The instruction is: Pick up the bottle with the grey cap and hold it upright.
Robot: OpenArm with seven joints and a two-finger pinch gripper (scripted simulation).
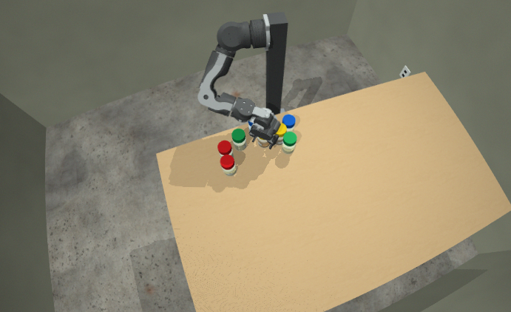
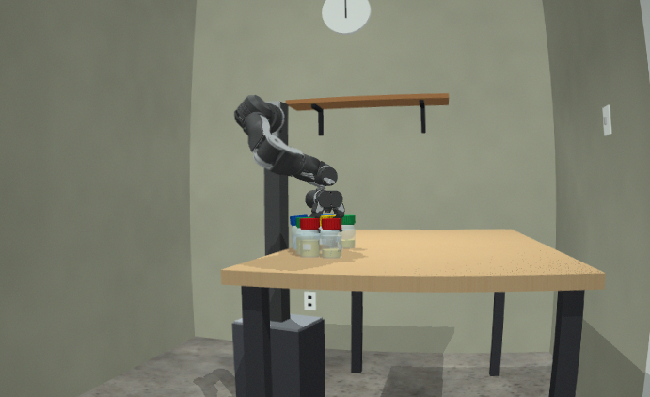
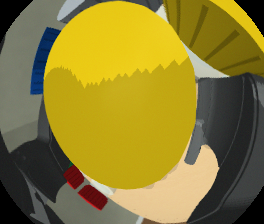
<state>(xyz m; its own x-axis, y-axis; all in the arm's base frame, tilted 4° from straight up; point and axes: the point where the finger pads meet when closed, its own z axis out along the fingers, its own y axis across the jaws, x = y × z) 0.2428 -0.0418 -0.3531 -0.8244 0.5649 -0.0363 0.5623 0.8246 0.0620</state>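
The yellow-capped bottle is 2 cm behind my hand and 1 cm below it. The rest, counted from my hand: grey-capped bottle: 7 cm behind, 4 cm to the left, 1 cm below; then green-capped bottle: 3 cm ahead, 10 cm to the left, 1 cm below; then blue-capped bottle: 5 cm behind, 11 cm to the left, 1 cm below.
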